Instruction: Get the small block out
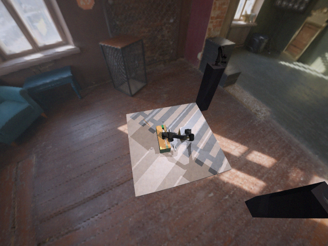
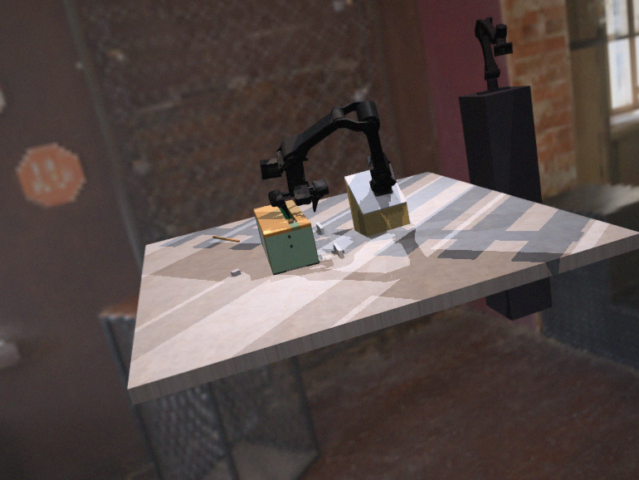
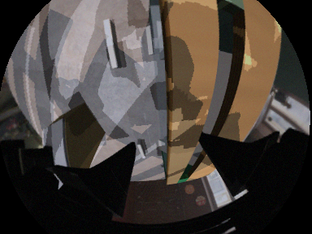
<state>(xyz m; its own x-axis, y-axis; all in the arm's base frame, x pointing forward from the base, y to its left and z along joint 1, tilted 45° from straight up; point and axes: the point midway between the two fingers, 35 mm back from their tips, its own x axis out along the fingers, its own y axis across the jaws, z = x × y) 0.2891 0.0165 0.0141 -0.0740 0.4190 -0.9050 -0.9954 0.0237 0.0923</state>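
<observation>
The brown block lies 40 mm ahead of my gripper tip, 30 mm to the right of it and 30 mm below it. Also, from my gripper tip: thin orange stick 410 mm to the right, 230 mm ahead, 110 mm below; long box 50 mm below, 30 mm ahead, 20 mm to the right.
</observation>
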